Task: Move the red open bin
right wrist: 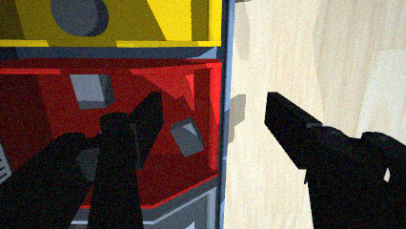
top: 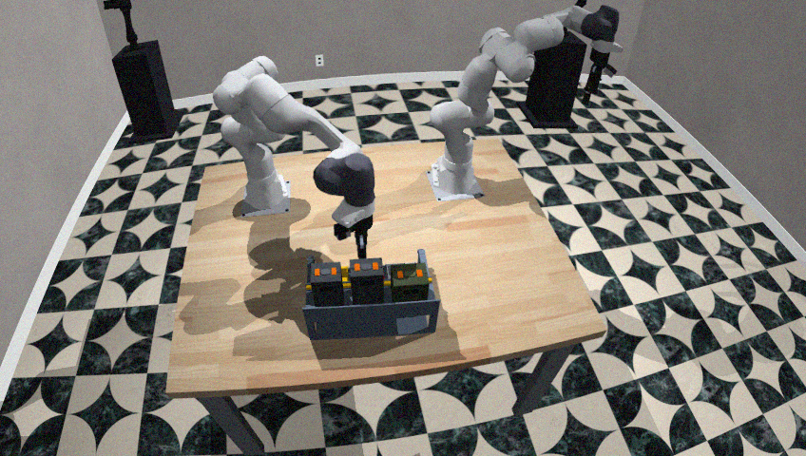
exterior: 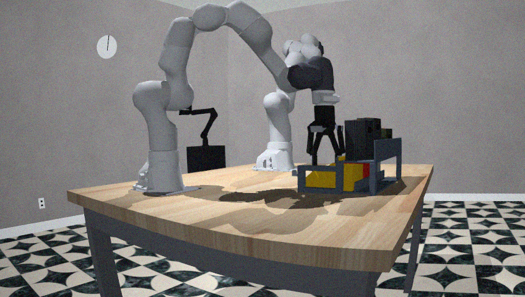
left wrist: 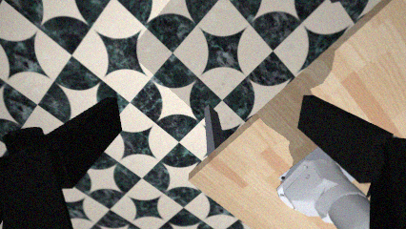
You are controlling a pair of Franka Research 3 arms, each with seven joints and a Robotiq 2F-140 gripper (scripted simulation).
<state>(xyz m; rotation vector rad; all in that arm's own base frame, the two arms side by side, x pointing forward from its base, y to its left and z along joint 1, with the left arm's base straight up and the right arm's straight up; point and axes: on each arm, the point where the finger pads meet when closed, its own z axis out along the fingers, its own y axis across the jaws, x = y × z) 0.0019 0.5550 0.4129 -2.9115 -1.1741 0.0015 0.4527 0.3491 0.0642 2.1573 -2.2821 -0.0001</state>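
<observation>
The red bin is 80 mm ahead of my right hand, 20 mm below it and 10 mm to the left of it. Round my right hand: yellow bar (130 mm ahead, 40 mm above, 10 mm to the left); then blue-grey shelf (110 mm ahead, 10 mm to the left); then yellow bin (100 mm to the right, 80 mm ahead, 20 mm below).
</observation>
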